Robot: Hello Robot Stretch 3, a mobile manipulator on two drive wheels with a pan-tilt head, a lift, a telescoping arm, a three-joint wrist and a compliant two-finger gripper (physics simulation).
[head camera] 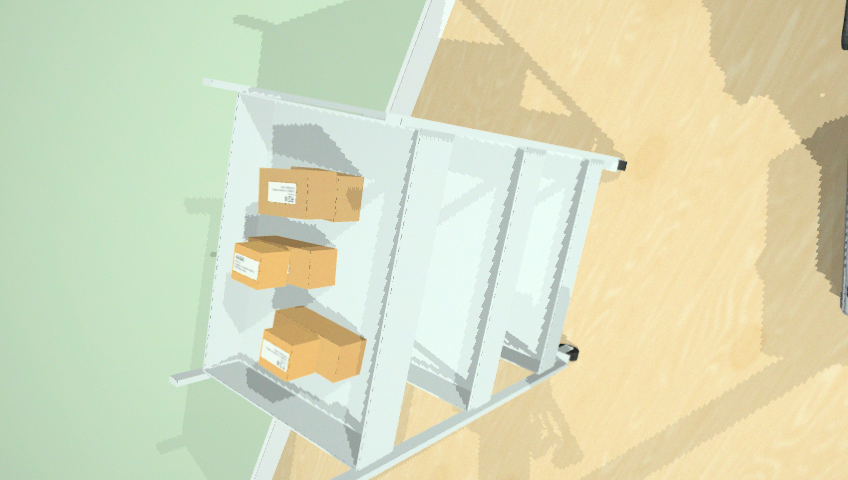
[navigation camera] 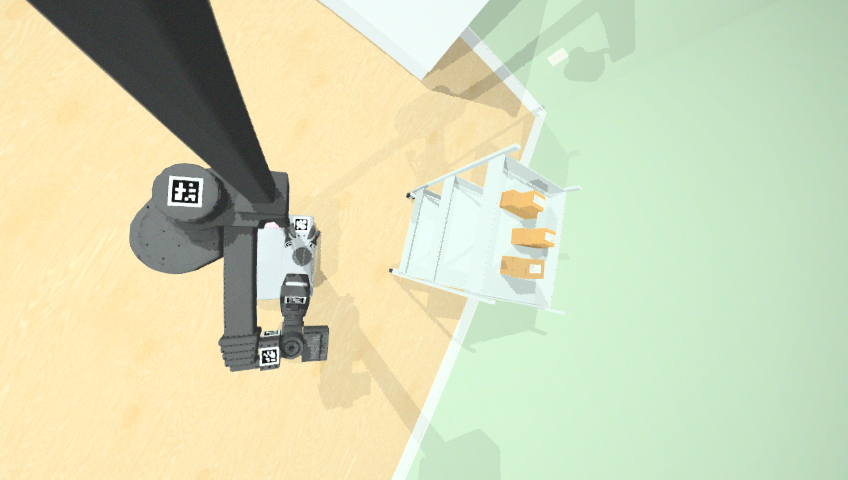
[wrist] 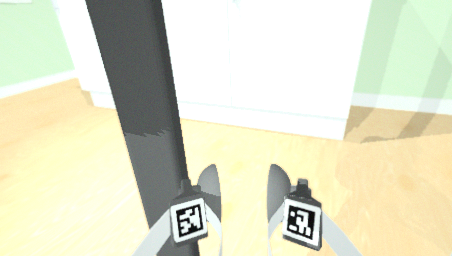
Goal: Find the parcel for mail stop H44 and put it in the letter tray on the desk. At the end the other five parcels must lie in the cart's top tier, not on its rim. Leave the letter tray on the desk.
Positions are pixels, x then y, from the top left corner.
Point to a white three-tier cart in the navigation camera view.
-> At 457,239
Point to the gripper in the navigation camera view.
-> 303,224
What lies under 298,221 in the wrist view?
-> The gripper.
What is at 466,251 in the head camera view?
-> A white three-tier cart.
